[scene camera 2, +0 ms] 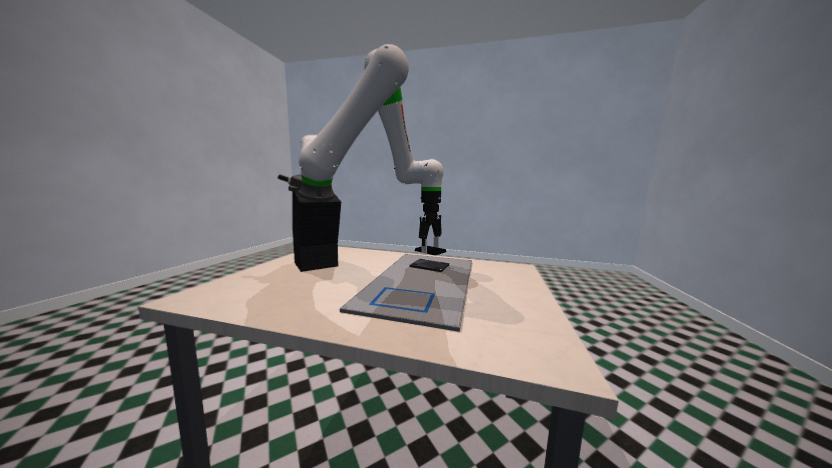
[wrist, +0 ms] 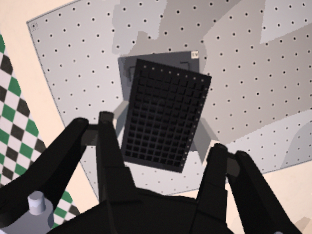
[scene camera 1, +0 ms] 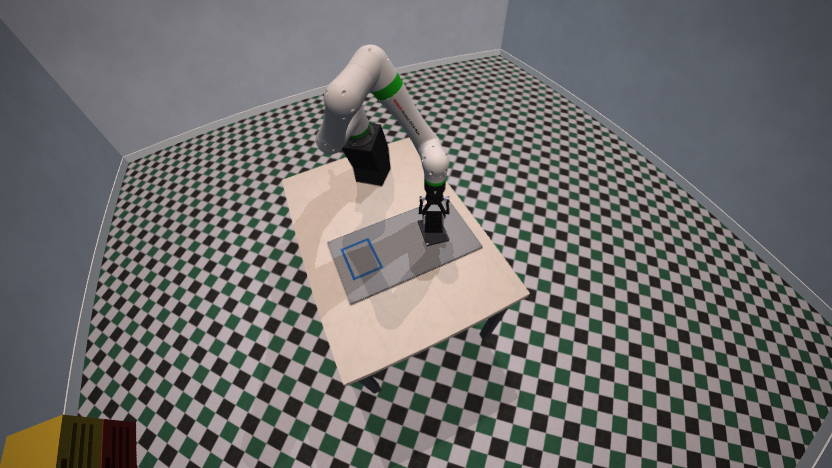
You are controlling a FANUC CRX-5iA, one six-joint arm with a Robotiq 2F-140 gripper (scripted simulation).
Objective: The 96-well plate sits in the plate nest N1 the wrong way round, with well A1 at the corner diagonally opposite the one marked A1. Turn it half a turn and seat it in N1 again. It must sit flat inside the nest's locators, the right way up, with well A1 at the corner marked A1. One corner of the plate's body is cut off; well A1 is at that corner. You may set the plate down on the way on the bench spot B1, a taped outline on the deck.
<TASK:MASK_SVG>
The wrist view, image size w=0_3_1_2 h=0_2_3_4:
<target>gripper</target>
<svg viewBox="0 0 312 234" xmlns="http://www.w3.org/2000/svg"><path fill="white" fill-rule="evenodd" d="M0 188L0 234L227 234L227 230L228 234L235 234L228 228L226 223L228 190L225 189L227 173L227 179L245 234L302 234L289 219L251 156L247 152L237 150L235 154L228 152L228 148L220 144L219 139L205 118L202 117L199 119L193 141L202 166L206 167L196 199L182 195L166 196L149 189L136 187L130 168L124 164L117 139L126 123L129 101L125 100L113 112L99 112L98 124L89 124L89 120L82 117L73 119L24 174ZM96 146L99 204L52 229L54 225L54 211L87 146Z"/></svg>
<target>black 96-well plate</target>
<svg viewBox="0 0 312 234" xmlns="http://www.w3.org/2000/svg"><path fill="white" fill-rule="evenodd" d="M137 58L121 143L124 162L182 173L205 104L212 76Z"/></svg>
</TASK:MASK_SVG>
